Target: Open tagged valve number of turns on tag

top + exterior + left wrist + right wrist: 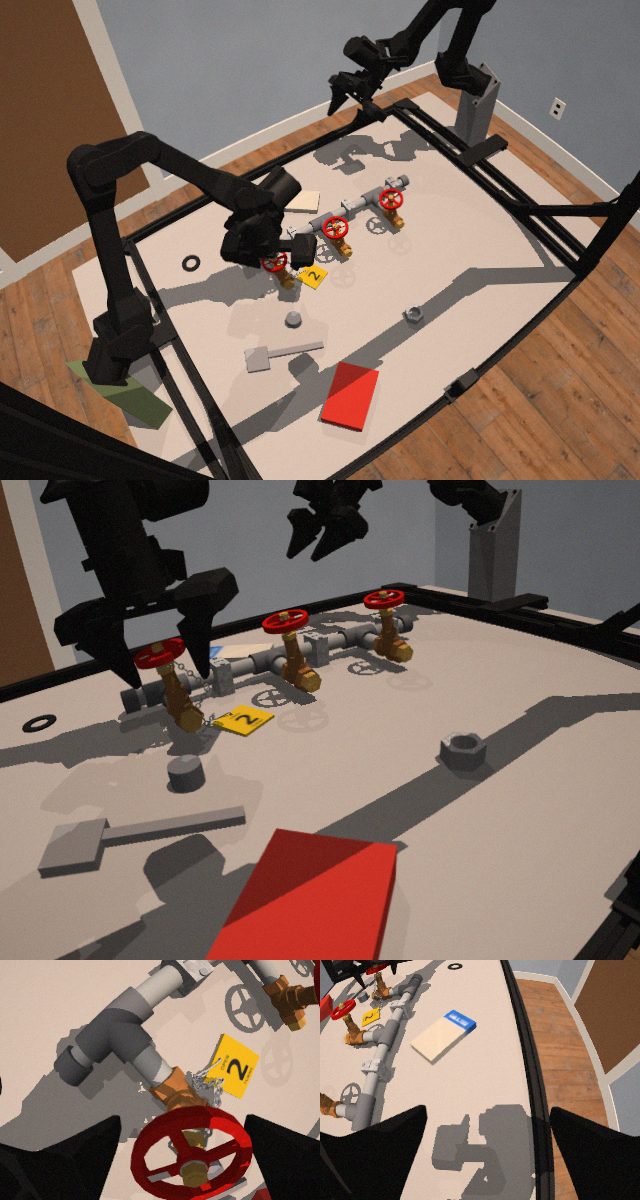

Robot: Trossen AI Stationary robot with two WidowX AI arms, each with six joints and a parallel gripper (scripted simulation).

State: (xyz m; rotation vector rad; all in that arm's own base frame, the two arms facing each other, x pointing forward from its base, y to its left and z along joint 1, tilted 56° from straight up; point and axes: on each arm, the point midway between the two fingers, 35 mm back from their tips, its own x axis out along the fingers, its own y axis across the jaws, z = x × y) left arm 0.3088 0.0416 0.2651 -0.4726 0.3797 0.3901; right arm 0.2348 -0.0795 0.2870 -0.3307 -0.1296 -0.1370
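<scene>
Now: the yellow tag marked 2 30 mm behind my left hand, 60 mm to the right of it and 90 mm below it. The rest, counted from my left hand: red block 290 mm behind, 80 mm to the left, 80 mm below; grey hammer-shaped block 120 mm behind, 120 mm to the left, 90 mm below; hex nut 260 mm behind, 140 mm to the right, 90 mm below.
</scene>
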